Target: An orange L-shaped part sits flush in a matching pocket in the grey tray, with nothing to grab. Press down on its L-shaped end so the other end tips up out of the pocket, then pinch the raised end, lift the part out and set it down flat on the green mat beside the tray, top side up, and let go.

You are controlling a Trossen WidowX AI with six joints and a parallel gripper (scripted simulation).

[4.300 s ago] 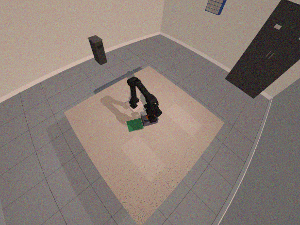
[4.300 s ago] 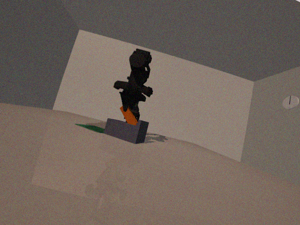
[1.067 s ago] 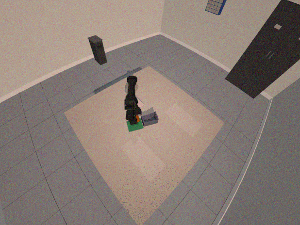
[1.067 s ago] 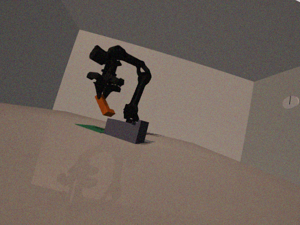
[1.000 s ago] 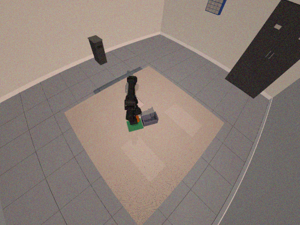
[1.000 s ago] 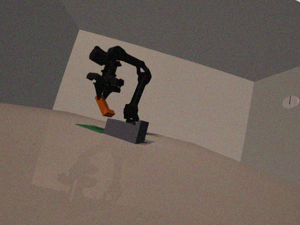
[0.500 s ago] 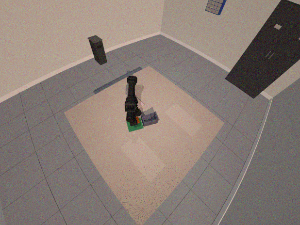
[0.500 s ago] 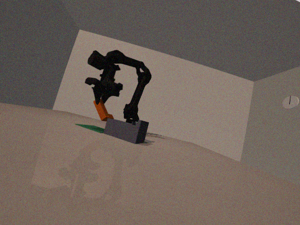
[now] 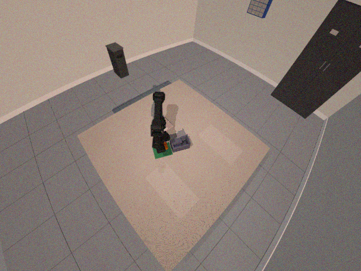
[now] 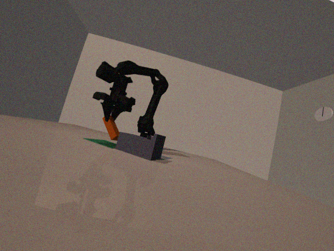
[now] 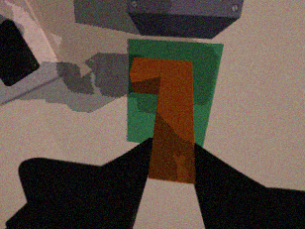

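My gripper tip is now 4 cm to the right of the orange l-shaped part and 3 cm above it. Also, from my gripper tip: green mat 1 cm ahead, 2 cm to the left, 10 cm below.
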